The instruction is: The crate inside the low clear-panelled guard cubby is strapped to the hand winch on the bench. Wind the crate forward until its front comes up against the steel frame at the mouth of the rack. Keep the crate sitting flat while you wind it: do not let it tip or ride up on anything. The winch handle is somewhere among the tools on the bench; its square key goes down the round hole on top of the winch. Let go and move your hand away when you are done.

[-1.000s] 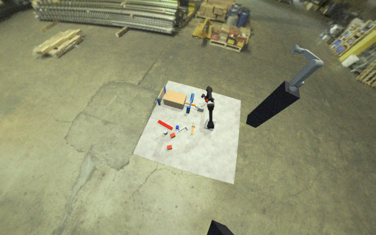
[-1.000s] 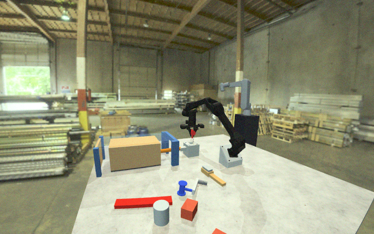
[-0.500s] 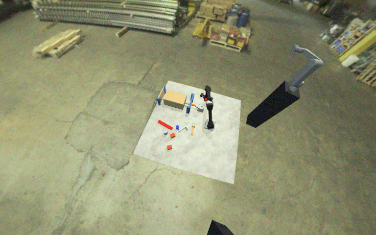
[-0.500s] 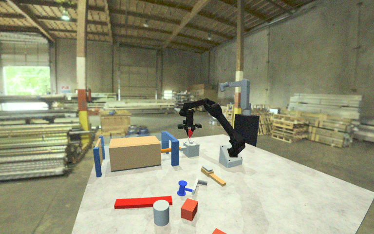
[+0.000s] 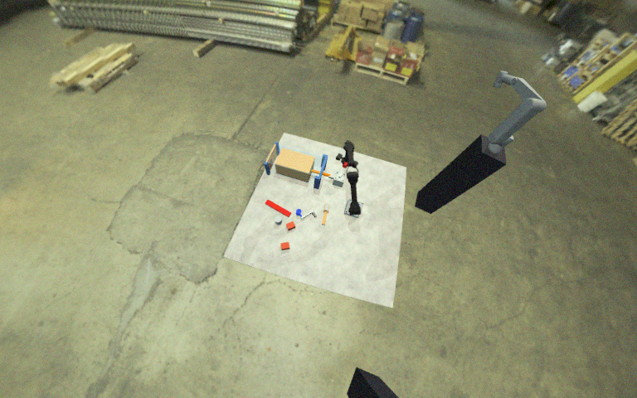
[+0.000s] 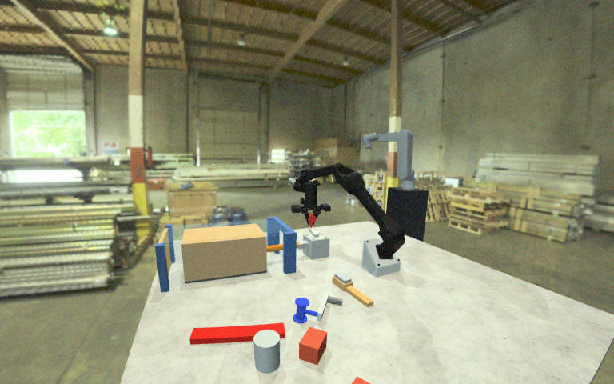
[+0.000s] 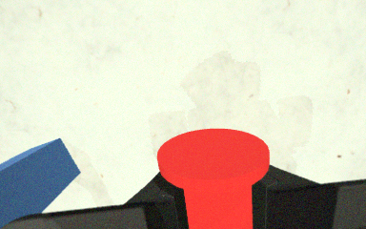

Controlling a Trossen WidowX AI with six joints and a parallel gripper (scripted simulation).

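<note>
My gripper tip is 16 cm short of the blue frame, 13 cm to the right of it and 1 cm above it. Also, from my gripper tip: red-knobbed winch handle 4 cm to the left, 1 cm below; then red knob 2 cm above, 1 cm to the left; then grey winch 10 cm to the left, 8 cm below, 1 cm behind.
</note>
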